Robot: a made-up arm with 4 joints. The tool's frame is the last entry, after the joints.
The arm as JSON. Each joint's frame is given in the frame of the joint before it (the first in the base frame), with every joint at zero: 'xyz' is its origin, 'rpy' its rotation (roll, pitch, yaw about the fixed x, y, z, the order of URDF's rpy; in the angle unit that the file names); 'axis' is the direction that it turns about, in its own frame. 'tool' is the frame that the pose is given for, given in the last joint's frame.
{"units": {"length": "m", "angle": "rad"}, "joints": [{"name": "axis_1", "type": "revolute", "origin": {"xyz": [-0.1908, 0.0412, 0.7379], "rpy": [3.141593, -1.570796, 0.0]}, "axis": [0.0, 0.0, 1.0]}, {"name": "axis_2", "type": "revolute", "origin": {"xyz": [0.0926, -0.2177, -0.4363], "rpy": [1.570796, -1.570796, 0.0]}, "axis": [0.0, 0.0, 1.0]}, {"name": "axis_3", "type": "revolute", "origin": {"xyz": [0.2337, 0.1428, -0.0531], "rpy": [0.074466, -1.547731, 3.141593]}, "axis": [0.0, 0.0, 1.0]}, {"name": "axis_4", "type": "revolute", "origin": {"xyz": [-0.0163, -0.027, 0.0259], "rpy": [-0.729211, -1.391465, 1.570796]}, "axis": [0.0, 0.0, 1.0]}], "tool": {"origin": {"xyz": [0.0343, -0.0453, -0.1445], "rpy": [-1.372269, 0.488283, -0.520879]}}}
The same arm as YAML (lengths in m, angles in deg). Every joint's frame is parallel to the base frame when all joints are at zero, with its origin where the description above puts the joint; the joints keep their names.
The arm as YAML. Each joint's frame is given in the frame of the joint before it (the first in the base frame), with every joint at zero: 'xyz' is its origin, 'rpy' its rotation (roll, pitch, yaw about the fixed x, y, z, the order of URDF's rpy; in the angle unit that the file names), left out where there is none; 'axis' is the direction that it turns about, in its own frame. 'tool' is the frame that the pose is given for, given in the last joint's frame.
units:
  length: m
  angle: deg
joints:
  - name: axis_1
    type: revolute
    origin:
      xyz: [-0.1908, 0.0412, 0.7379]
    axis: [1.0, 0.0, 0.0]
  - name: axis_2
    type: revolute
    origin:
      xyz: [-0.4363, 0.2177, 0.0926]
    axis: [0.0, 1.0, 0.0]
  - name: axis_3
    type: revolute
    origin:
      xyz: [0.2337, -0.0531, -0.1428]
    axis: [0.996963, 0.022999, -0.074397]
  - name: axis_4
    type: revolute
    origin:
      xyz: [0.0242, -0.0157, -0.0289]
    axis: [0.093401, -0.664304, -0.741604]
tool:
  origin:
    xyz: [0.023, 0.1306, 0.0807]
    rpy: [62.12, -7.87, 41.59]

